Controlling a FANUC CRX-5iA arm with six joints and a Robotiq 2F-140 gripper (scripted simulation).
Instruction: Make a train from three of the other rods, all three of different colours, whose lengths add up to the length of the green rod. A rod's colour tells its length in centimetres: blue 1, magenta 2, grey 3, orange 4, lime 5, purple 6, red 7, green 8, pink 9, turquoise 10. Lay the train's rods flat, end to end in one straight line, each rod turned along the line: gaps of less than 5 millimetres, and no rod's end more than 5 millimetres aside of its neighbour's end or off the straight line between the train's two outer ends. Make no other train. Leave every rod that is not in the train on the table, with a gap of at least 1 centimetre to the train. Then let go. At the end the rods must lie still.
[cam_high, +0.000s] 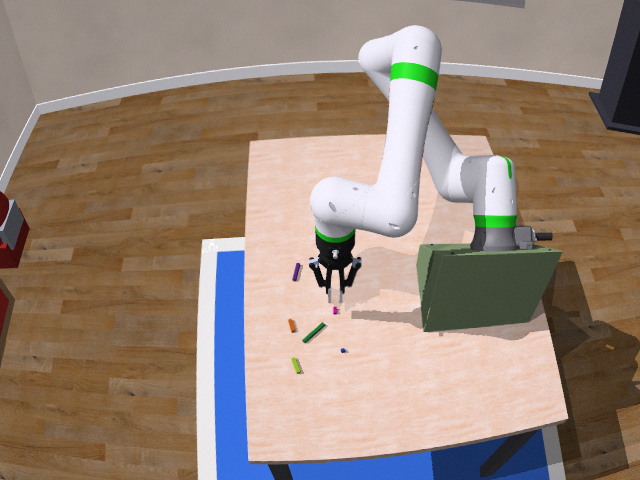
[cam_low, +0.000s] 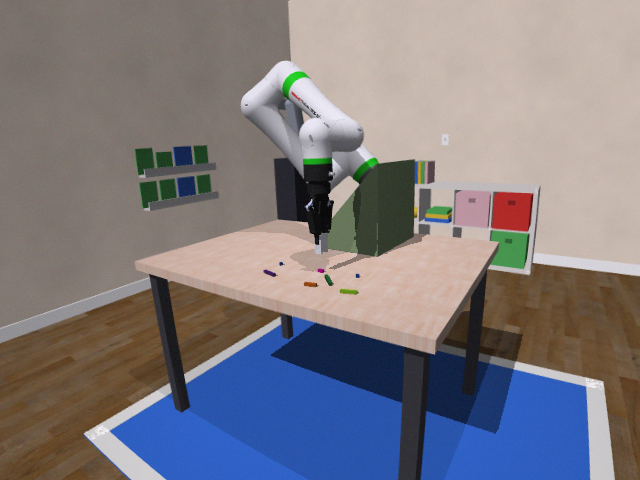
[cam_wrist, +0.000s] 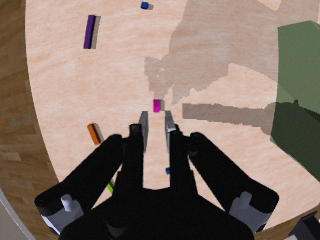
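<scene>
The magenta rod lies 100 mm below my hand. From my hand the other things lie so: purple rod (120 mm ahead, 130 mm to the right, 100 mm below); orange rod (120 mm ahead, 50 mm to the left, 100 mm below); green rod (60 mm ahead, 70 mm to the left, 100 mm below).
</scene>
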